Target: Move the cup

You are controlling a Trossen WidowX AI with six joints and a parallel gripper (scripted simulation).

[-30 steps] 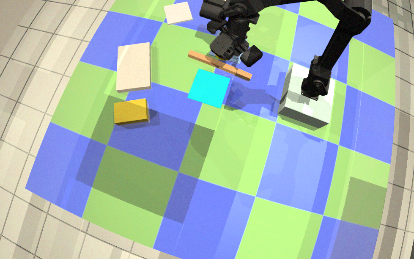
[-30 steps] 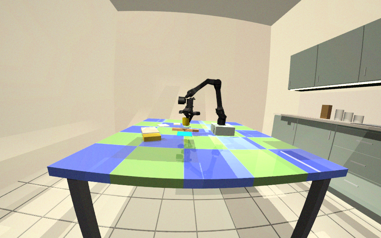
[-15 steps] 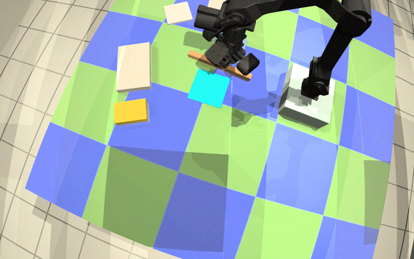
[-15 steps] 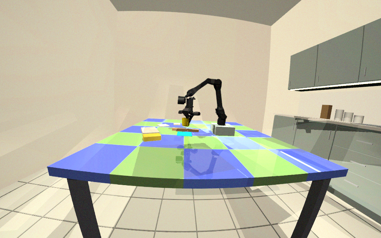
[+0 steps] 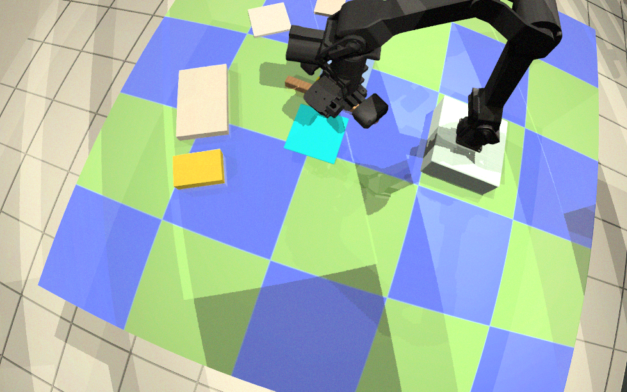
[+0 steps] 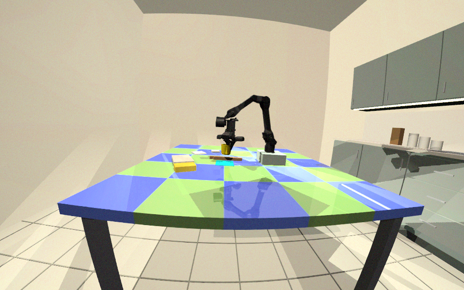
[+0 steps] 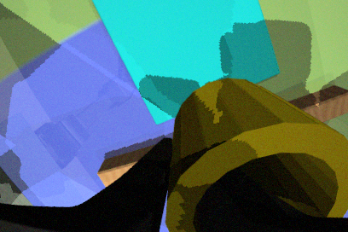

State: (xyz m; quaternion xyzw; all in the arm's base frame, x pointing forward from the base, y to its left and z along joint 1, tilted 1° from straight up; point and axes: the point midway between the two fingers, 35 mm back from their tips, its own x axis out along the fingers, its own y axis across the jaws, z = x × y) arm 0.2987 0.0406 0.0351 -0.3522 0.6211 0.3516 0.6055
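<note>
The cyan pad lies 9 cm below my gripper tip, 4 cm to the left of it and 3 cm ahead of it. Also, from my gripper tip: wooden bar: 8 cm below, 5 cm to the right, 2 cm ahead; then pale blue pad: 14 cm to the right, 9 cm below, 1 cm ahead; then yellow cup: 2 cm to the right, 2 cm ahead.
</note>
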